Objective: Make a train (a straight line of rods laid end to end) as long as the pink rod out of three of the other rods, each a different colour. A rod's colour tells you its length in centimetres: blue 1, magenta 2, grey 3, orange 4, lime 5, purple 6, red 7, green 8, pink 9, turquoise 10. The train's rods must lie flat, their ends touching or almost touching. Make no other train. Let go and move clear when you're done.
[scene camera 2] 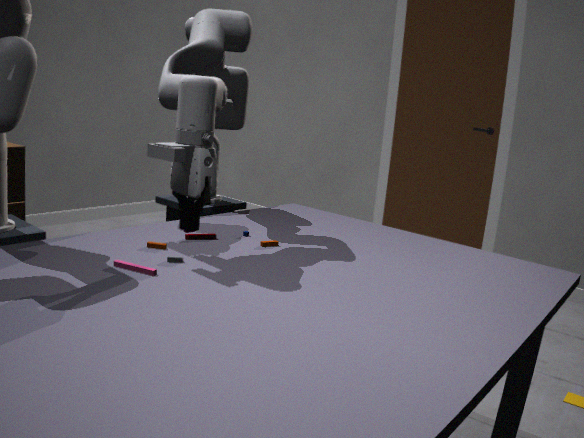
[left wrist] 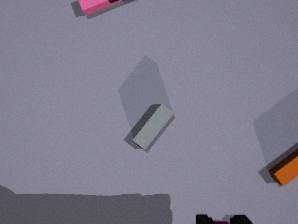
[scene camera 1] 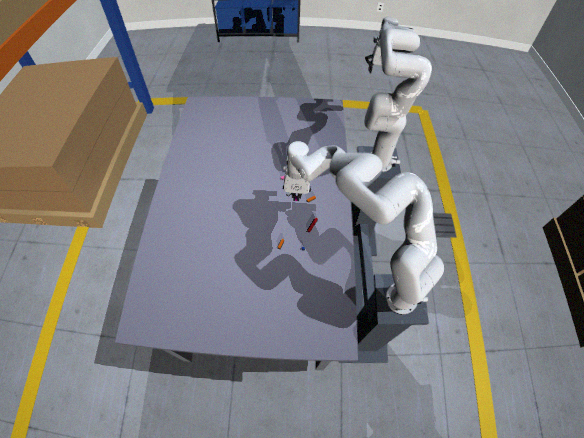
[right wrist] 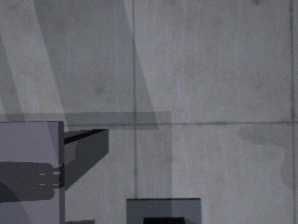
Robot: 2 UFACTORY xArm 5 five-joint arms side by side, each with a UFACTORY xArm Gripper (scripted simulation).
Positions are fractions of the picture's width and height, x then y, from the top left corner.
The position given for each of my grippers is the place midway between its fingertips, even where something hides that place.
I see my left gripper (scene camera 2: 0.32,0.52) and a grey rod (left wrist: 0.54,0.52).
The right wrist view misses the grey rod: it is out of frame.
